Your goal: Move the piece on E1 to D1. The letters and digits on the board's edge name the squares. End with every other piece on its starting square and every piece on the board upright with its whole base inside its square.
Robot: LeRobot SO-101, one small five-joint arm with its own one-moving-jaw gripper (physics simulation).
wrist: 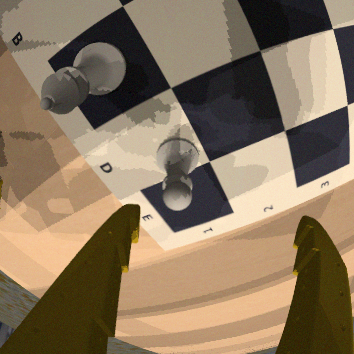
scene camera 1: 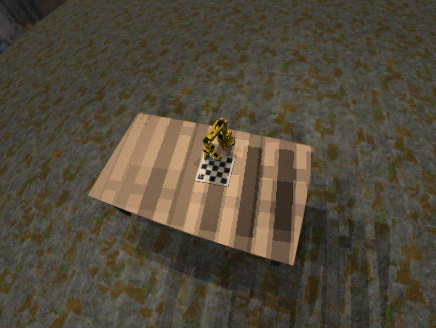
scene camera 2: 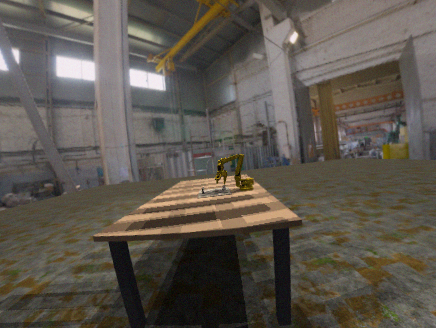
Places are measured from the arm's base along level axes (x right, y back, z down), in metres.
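Where they show: hand at its tool point: [wrist: 138, 218] [scene camera 1: 211, 154] [scene camera 2: 224, 183]; arm's base at its link origin: [scene camera 1: 225, 144] [scene camera 2: 243, 189].
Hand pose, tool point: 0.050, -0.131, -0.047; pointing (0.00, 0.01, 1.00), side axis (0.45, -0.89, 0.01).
Things, the pixels of their top centre, and the offset from my tool point, as dx, dy, dz. "*": a spot on its surface instead.
- grey pawn at its top centre: [wrist: 176, 205] +0.007, -0.009, +0.009
- dark E1 square at a spot on its surface: [wrist: 217, 202] * +0.042, -0.018, +0.041
- larger grey bishop-like piece at its top centre: [wrist: 42, 105] -0.042, +0.003, -0.003
In the wrist view a grey pawn [wrist: 177, 190] stands, seemingly upright, with its base on the light D1 square, close to the D1/E1 line; I cannot tell whether the rim touches that line. Its head is drawn over the dark E1 square [wrist: 217, 202], where no base shows. A larger grey bishop-like piece [wrist: 100, 68] stands on dark C1. My gripper [wrist: 219, 214] [scene camera 1: 211, 157] [scene camera 2: 221, 182] is open, its jaws wide apart above the board's E1 corner, with nothing between them. The pawn lies beyond the tips, nearer the left jaw.
The chessboard [wrist: 166, 242] [scene camera 1: 228, 183] lies on the striped wooden table [scene camera 1: 135, 175] [scene camera 2: 200, 232] in front of the arm's base [scene camera 2: 245, 185]. A small dark piece [scene camera 1: 201, 176] [scene camera 2: 202, 191] stands near the board's corner away from the arm. Shadows cross the board and table.
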